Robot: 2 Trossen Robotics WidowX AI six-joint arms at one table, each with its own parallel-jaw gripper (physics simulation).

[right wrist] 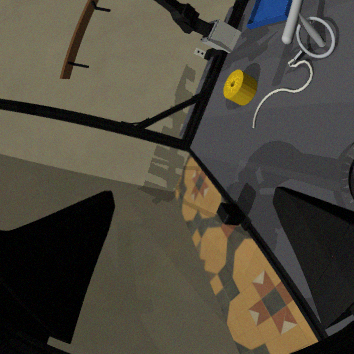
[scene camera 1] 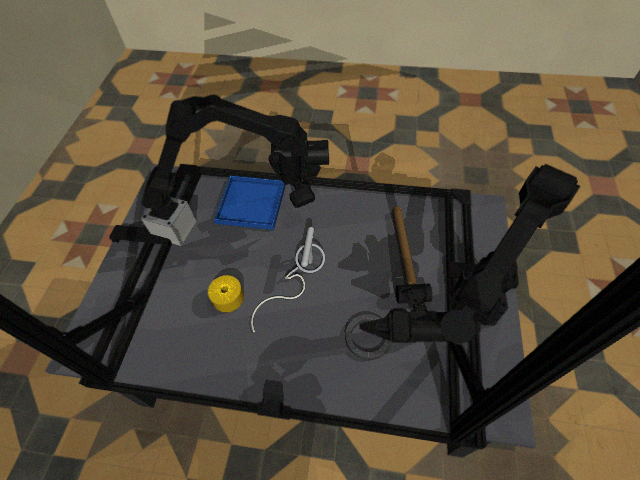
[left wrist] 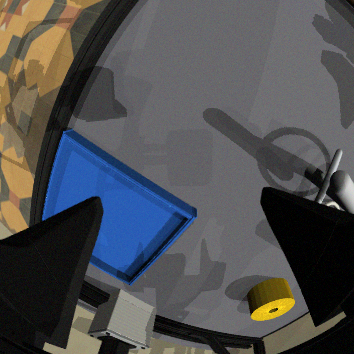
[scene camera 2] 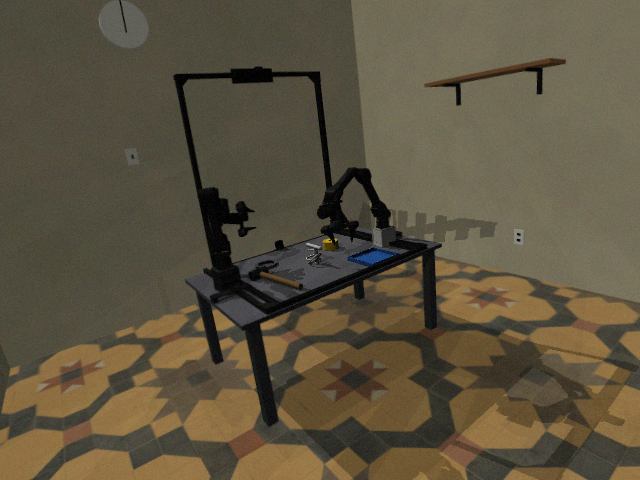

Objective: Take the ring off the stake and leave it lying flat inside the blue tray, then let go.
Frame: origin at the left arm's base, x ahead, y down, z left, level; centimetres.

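Seen in the pictures: left gripper, fingertip midpoint: (scene camera 1: 292, 194) (left wrist: 183, 200) (scene camera 2: 343, 243); right gripper, fingertip midpoint: (right wrist: 195, 197) (scene camera 1: 364, 327) (scene camera 2: 255, 219); left arm's base, link origin: (right wrist: 208, 30) (scene camera 1: 164, 209) (left wrist: 115, 341) (scene camera 2: 383, 227); right arm's base, link origin: (scene camera 2: 224, 267).
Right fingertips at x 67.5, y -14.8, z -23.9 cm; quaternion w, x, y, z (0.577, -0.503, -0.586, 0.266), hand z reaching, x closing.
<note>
Offsets run from my right fingertips to a thing's top centre. "spot": to the spot under its first point.
A white ring {spot: dy +22.3, dx -18.0, dz +26.3 cm} (scene camera 1: 324, 258) (right wrist: 333, 40) encircles the post of a pale stake {dy +14.6, dx -22.3, dz +24.8 cm} (scene camera 1: 308, 242) (scene camera 2: 313, 245) (right wrist: 293, 22), which has a bar on top. A thin white cord {spot: dy +24.6, dx -25.2, dz +11.9 cm} (scene camera 1: 284, 297) (right wrist: 286, 91) trails from the ring over the table. The blue tray {dy +22.9, dx -48.3, dz +41.0 cm} (scene camera 1: 245, 225) (left wrist: 131, 174) lies flat, left of the stake in scene camera 1. My left gripper (scene camera 2: 343, 241) (left wrist: 183, 200) is open and empty above the table between tray and stake. Its finger partly hides the stake in the left wrist view. My right gripper (scene camera 1: 364, 326) (scene camera 2: 253, 219) (right wrist: 195, 197) is open and empty, high over the table's other end.
A yellow cylinder {dy +20.1, dx -40.7, dz +7.2 cm} (scene camera 1: 225, 294) (left wrist: 271, 300) (right wrist: 241, 88) stands near the cord. A hammer {dy +20.1, dx +4.0, dz +36.1 cm} (scene camera 1: 404, 248) (scene camera 2: 281, 279) lies to the stake's right in scene camera 1. A dark grey round band {spot: dy +23.6, dx -4.5, dz +6.4 cm} (scene camera 1: 349, 335) lies below my right gripper. Black rails (scene camera 1: 196, 411) border the table.
</note>
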